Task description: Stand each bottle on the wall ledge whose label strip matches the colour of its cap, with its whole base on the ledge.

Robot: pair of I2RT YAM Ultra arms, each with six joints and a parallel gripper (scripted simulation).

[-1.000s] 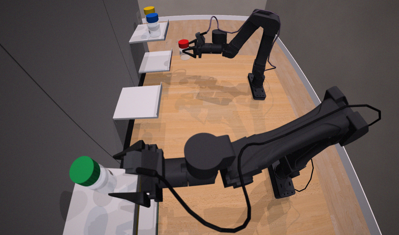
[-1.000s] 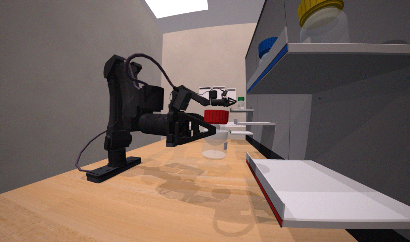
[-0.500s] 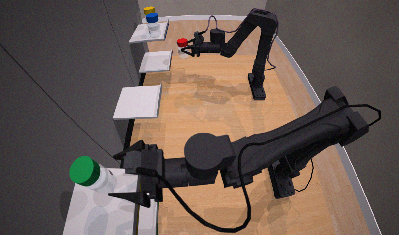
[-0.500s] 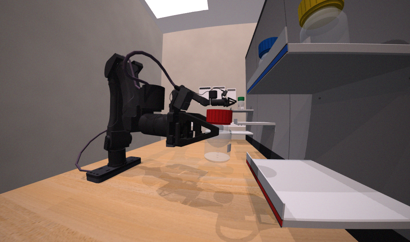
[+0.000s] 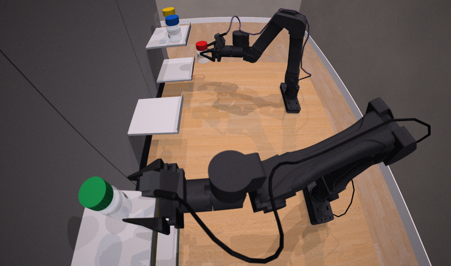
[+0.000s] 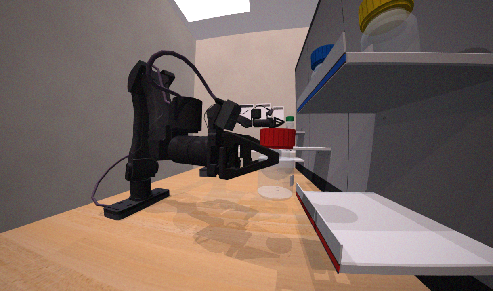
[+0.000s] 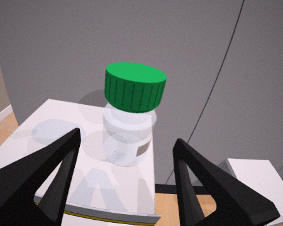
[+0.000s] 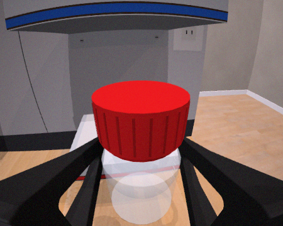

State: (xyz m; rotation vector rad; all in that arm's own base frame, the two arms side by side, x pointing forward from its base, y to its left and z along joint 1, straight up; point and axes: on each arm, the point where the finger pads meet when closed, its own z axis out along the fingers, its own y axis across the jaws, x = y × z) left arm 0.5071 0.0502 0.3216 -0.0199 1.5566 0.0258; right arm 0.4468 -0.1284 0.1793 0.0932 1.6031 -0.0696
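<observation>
My right hand is 15 cm below the yellow-capped bottle, 14 cm short of it and 4 cm to the left of it. Also, from my right hand: grey wall 42 cm to the left, 25 cm above, 23 cm ahead; then blue-capped bottle 15 cm above, 10 cm ahead, 7 cm to the left; then red-capped bottle 2 cm below.
Right now the green-capped bottle is 50 mm ahead of my left hand, 20 mm below it and 10 mm to the left of it. From my left hand the other things lie so: grey wall: 320 mm to the right, 170 mm ahead, 90 mm above; then blue-capped bottle: 670 mm to the right, 50 mm ahead, 20 mm below; then red-capped bottle: 740 mm to the right, 180 mm below, 50 mm behind.
</observation>
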